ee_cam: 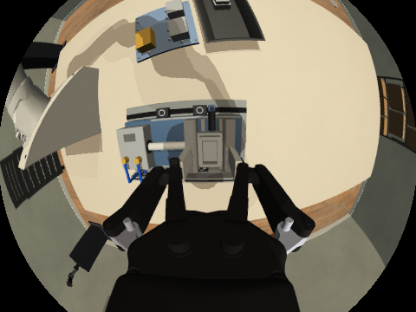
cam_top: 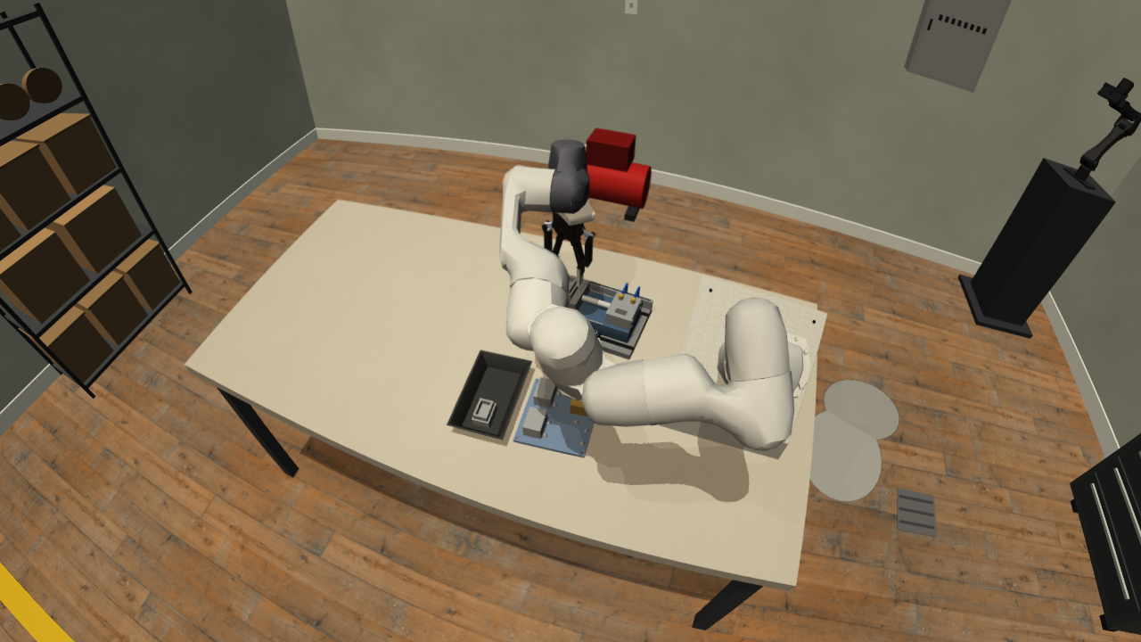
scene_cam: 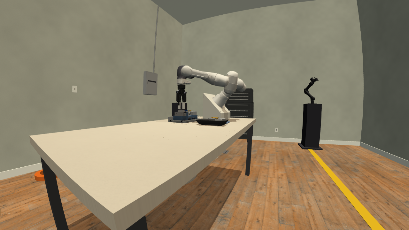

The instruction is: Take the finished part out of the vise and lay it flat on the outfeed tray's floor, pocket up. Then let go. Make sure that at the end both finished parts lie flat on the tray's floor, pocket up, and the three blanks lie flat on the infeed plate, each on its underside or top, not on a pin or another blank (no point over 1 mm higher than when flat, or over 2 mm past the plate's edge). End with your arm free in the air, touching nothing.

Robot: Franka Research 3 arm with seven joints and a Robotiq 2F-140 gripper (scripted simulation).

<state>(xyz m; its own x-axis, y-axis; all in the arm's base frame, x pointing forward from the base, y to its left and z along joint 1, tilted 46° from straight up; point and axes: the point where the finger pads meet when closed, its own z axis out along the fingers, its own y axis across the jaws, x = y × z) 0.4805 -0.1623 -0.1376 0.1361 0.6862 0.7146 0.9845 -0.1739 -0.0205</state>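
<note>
Now: the blue vise 110 mm below my hand, 60 mm behind it and 10 mm to the left of it. Also, from my hand: grey actuator box: 160 mm behind, 70 mm below, 30 mm to the left; then blue fixture plate: 340 mm to the left, 150 mm below, 70 mm behind; then orange block: 300 mm to the left, 130 mm below, 120 mm behind.
</note>
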